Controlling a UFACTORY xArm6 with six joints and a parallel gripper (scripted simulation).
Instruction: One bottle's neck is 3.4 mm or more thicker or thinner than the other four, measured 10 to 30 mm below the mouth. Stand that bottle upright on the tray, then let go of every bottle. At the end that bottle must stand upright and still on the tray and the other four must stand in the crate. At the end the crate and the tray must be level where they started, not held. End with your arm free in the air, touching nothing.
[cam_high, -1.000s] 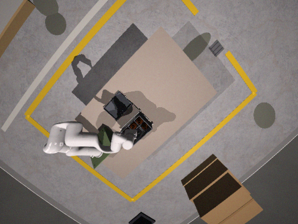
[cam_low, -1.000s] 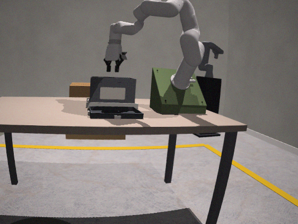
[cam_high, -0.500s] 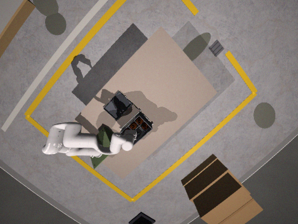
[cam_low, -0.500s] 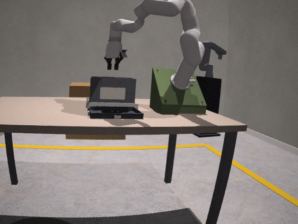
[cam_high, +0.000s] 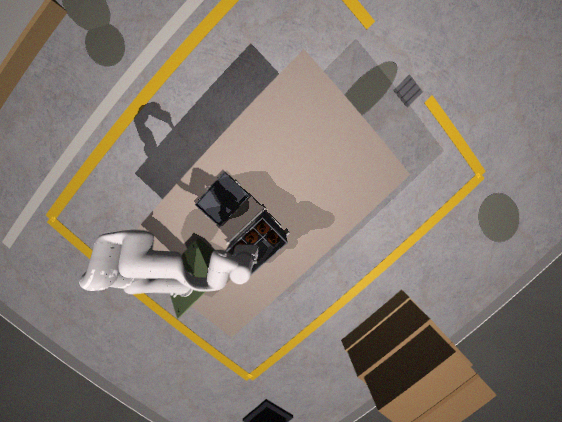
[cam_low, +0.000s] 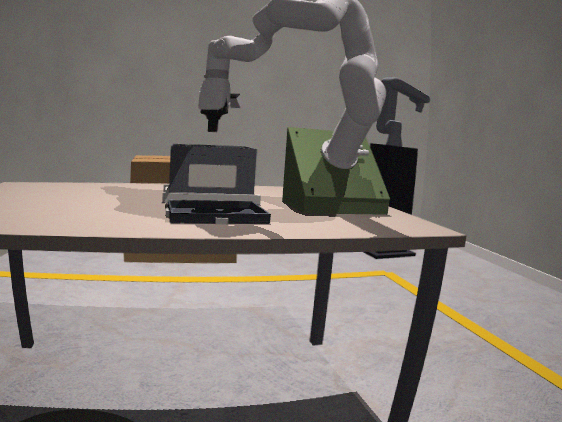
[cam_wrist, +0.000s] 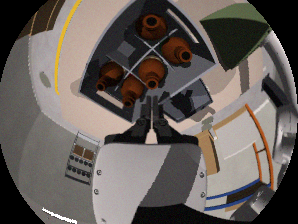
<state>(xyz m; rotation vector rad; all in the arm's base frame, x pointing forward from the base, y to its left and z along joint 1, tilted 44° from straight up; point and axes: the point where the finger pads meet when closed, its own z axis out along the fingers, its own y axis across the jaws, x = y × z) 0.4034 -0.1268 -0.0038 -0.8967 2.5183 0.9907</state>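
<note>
Right now my hand is 160 mm above the dark crate, 40 mm to the left of it and 10 mm past it. The rest, counted from my hand: glass bottle 150 mm below, 100 mm behind, 80 mm to the right; flat dark tray 250 mm to the left, 230 mm below, 30 mm ahead.
</note>
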